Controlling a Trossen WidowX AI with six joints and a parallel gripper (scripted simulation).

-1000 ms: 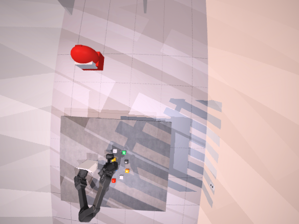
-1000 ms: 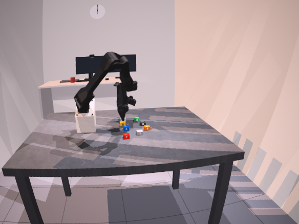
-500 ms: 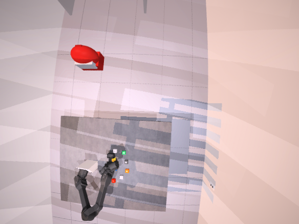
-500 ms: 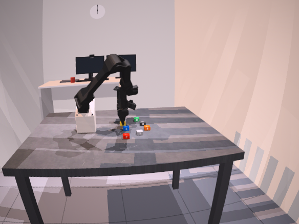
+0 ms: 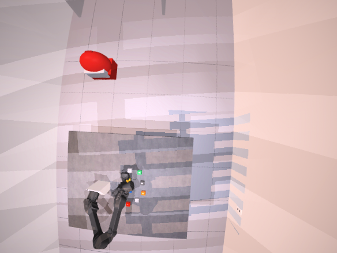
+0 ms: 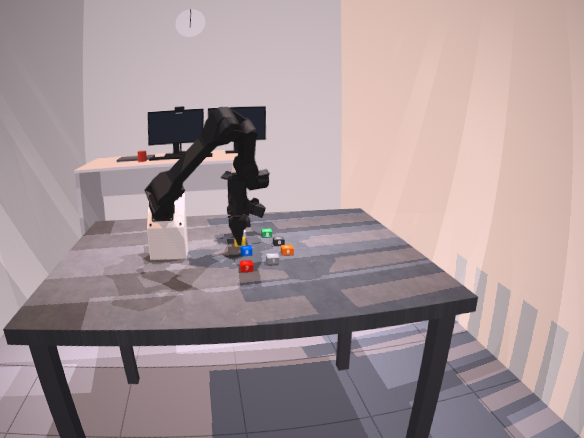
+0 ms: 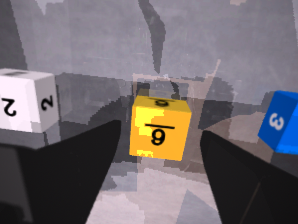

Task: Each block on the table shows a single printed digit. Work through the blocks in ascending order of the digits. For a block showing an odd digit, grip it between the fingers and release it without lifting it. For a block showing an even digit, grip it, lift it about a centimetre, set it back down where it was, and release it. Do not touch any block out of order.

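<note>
My gripper tip is right at the yellow block. From my gripper tip the other things lie so: blue block 2 cm ahead, 8 cm to the right; white block 1 cm ahead, 9 cm to the left; green block 9 cm ahead, 8 cm to the left.
</note>
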